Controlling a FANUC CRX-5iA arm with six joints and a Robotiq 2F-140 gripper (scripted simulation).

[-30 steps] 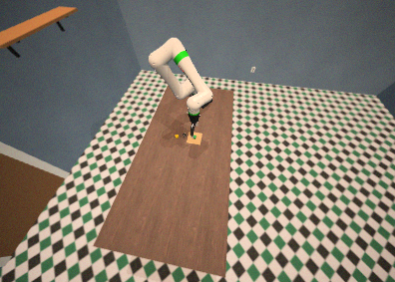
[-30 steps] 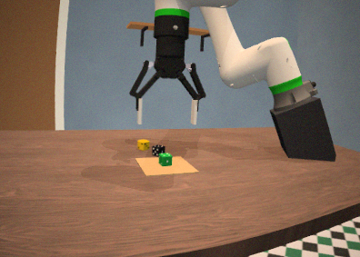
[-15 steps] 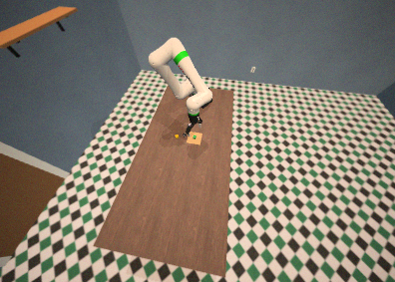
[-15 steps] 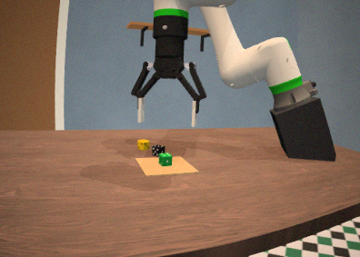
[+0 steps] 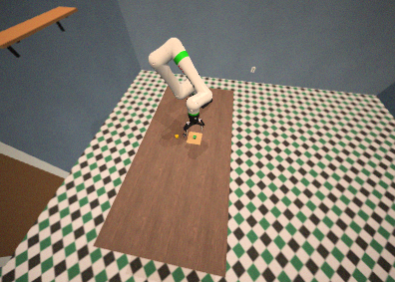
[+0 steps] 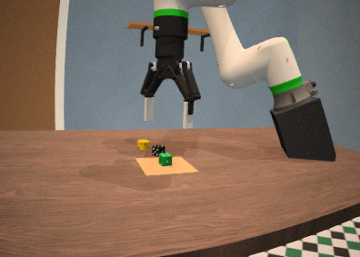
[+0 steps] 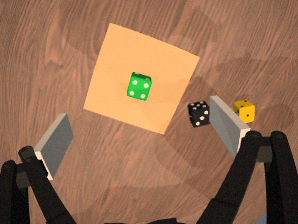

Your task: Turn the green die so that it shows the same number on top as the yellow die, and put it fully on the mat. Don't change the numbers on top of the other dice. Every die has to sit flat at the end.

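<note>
My hand is 110 mm above the green die. Also, from my hand: yellow die 10 mm behind, 180 mm to the right, 110 mm below; black die 30 mm behind, 100 mm to the right, 110 mm below; mat 130 mm below.
</note>
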